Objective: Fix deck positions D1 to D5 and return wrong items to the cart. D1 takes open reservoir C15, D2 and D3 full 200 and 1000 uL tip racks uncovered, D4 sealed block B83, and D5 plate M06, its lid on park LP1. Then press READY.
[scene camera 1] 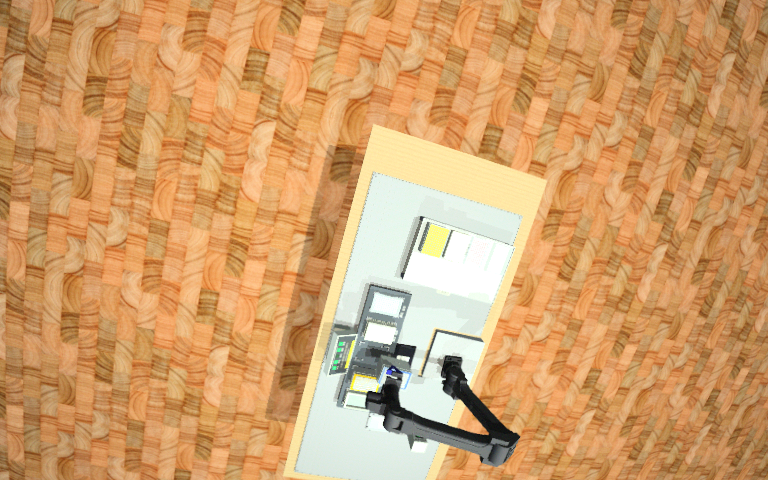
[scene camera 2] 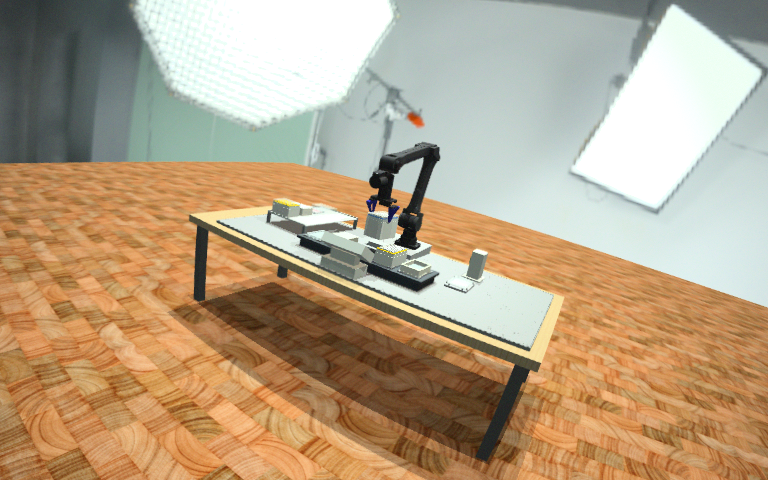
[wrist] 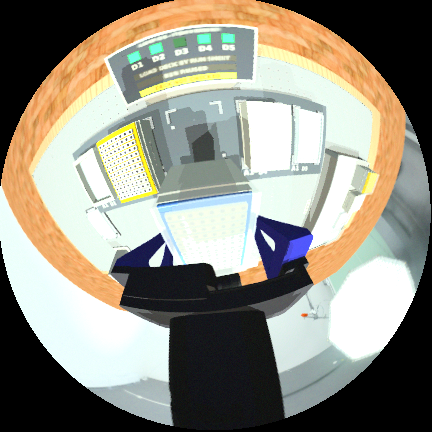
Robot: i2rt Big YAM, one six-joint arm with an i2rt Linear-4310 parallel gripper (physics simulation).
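Places are measured from the arm's base along level axes (x ahead, y left, z up), in centimetres.
Pixels of known places: gripper, fingertip midpoint: (scene camera 1: 390, 375) (scene camera 2: 380, 219) (wrist: 209, 224); arm's base, origin of the base link: (scene camera 1: 451, 366) (scene camera 2: 407, 245).
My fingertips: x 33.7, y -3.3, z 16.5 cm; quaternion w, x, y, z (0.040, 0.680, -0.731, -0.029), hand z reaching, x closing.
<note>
For each thing: its top centre in the pictures, then the offset to it from my fingertips. "pt": a spot on its surface instead.
- yellow-rimmed tip rack, middle of its top: (wrist: 122, 167) (scene camera 2: 392, 247) (scene camera 1: 365, 384) dx +8.1, dy +11.6, dz -8.2 cm
- open reservoir, middle of its top: (wrist: 91, 180) (scene camera 2: 416, 264) (scene camera 1: 358, 402) dx +9.2, dy +23.8, dz -11.6 cm
- white block, middle of its top: (wrist: 271, 136) (scene camera 2: 344, 235) (scene camera 1: 380, 333) dx +5.8, dy -13.1, dz -10.5 cm
- pale plate, middle of its top: (wrist: 311, 137) (scene camera 1: 386, 305) (scene camera 2: 321, 233) dx +4.8, dy -25.6, dz -13.3 cm
- status panel, surface spot: (wrist: 182, 64) (scene camera 1: 344, 355) pt dx +19.7, dy -1.8, dz -8.6 cm
- raised white cart, middle of its top: (scene camera 1: 460, 263) (wrist: 340, 210) (scene camera 2: 314, 214) dx -23.8, dy -49.8, dz -12.8 cm
- yellow-topped rack, middle of its top: (scene camera 1: 435, 241) (wrist: 371, 184) (scene camera 2: 287, 201) dx -8.6, dy -58.5, dz -6.4 cm
- flat white piece, middle of its top: (wrist: 100, 225) (scene camera 2: 460, 281) (scene camera 1: 381, 424) dx -5.8, dy +40.5, dz -17.6 cm
- upright box, middle of its top: (scene camera 2: 480, 251) (scene camera 1: 419, 447) dx -23.8, dy +42.9, dz -6.4 cm
My gripper (scene camera 1: 394, 373) (scene camera 2: 382, 210) (wrist: 209, 224) is shut on a blue-rimmed tip rack (scene camera 2: 380, 226) (wrist: 205, 220), held upright above the table on the arm's side of the deck (scene camera 2: 407, 278) (wrist: 175, 145). D3 holds no item, and its corner brackets show in the wrist view. Beside it at D2 is a yellow-rimmed tip rack (scene camera 1: 365, 383) (scene camera 2: 390, 256) (wrist: 127, 162), uncovered. An open reservoir (scene camera 1: 355, 400) (scene camera 2: 416, 268) (wrist: 93, 175) is at D1. A white block (scene camera 1: 380, 332) (wrist: 270, 135) is at D4 and a pale plate (scene camera 1: 387, 304) (wrist: 307, 135) at D5. Their labels are unreadable.
The status panel (scene camera 1: 341, 353) (wrist: 182, 64) has D3 dark and the other lamps lit. A raised white cart (scene camera 1: 453, 276) (scene camera 2: 334, 218) carries a yellow-topped rack (scene camera 1: 434, 239) (scene camera 2: 286, 207). A flat white piece (scene camera 2: 459, 284) (wrist: 103, 223) and an upright box (scene camera 2: 477, 263) stand beyond the D1 end.
</note>
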